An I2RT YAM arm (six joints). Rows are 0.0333 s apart.
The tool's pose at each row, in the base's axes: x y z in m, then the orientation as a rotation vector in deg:
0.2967 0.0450 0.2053 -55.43 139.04 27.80
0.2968 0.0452 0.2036 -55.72 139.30 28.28
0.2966 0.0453 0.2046 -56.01 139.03 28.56
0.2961 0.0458 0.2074 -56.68 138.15 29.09
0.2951 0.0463 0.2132 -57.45 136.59 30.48
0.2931 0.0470 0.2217 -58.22 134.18 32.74
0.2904 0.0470 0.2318 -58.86 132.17 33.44
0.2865 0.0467 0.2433 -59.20 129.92 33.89
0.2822 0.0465 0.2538 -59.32 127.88 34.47
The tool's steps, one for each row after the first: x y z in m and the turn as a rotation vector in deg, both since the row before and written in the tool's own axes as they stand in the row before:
0.0008 -0.0002 0.0015 -0.46 0.28 0.03
-0.0005 0.0004 -0.0008 -0.24 -0.15 -0.22
-0.0015 0.0011 -0.0022 -0.44 -0.54 -0.64
-0.0029 0.0019 -0.0048 -0.99 -1.18 -0.80
-0.0041 0.0033 -0.0070 -1.51 -1.97 -0.97
-0.0046 0.0038 -0.0086 -0.45 -1.49 -1.08
-0.0049 0.0047 -0.0101 -0.17 -1.78 -1.08
-0.0045 0.0049 -0.0092 -0.22 -1.71 -0.84

